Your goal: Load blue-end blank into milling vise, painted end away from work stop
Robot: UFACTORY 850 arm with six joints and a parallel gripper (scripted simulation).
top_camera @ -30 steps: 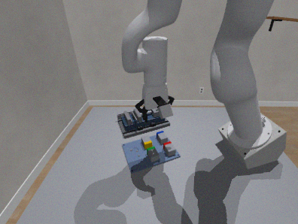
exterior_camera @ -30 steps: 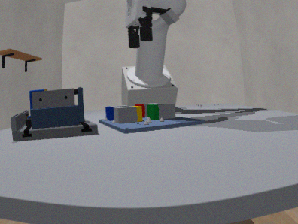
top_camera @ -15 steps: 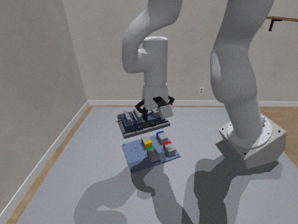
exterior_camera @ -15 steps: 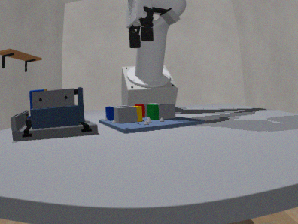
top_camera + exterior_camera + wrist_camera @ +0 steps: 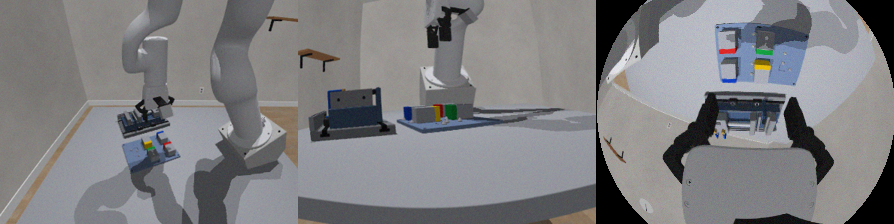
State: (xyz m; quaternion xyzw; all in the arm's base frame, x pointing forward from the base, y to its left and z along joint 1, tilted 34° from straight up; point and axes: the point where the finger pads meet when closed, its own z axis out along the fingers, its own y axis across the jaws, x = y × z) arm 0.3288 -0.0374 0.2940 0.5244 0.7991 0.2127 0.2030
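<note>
My hand is 1 cm short of the green-ended blank, 4 cm to the right of it and 19 cm above it. The rest, counted from my hand: yellow-ended blank 5 cm ahead, 4 cm to the right, 19 cm below; red-ended blank 7 cm behind, 19 cm below; plate 3 cm ahead, 22 cm below.
</note>
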